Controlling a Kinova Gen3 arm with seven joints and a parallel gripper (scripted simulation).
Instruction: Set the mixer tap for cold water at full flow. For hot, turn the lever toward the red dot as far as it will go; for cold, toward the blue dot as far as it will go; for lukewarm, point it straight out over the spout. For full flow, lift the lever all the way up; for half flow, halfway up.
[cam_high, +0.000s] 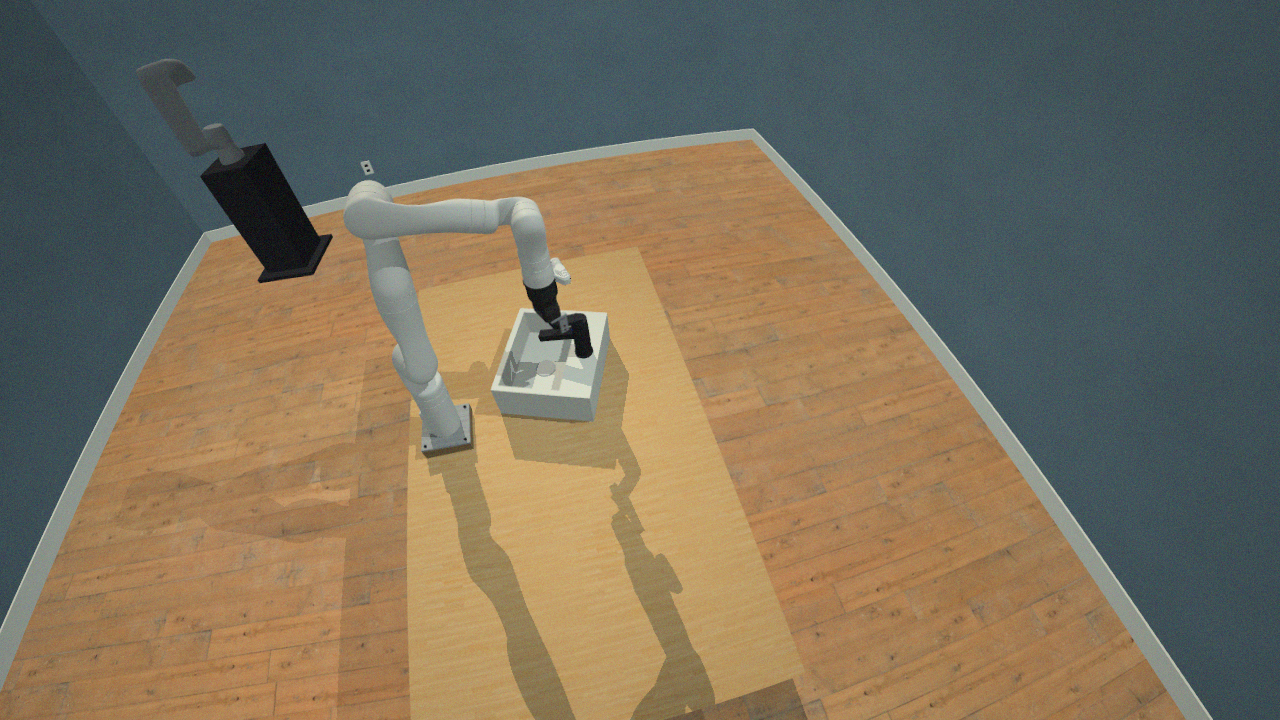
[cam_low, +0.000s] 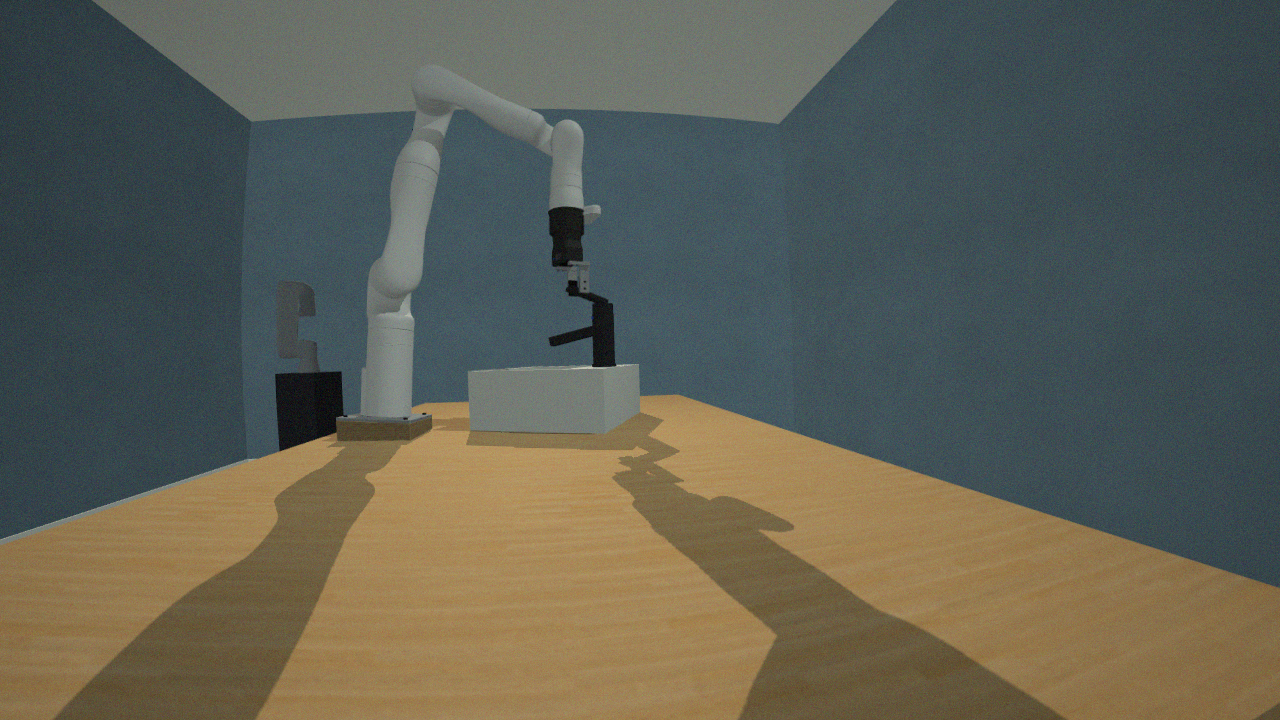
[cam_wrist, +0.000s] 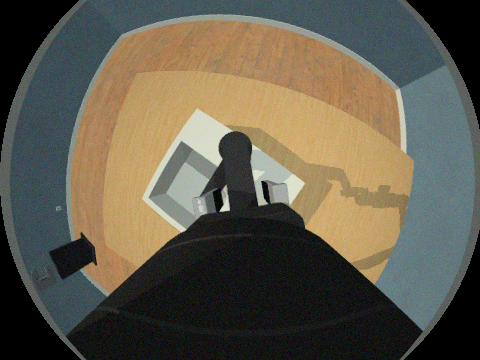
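Right now my hand is 2 cm short of the lever, 1 cm to the right of it and 2 cm above it. Round my hand: white basin: 6 cm behind, 6 cm to the left, 26 cm below.
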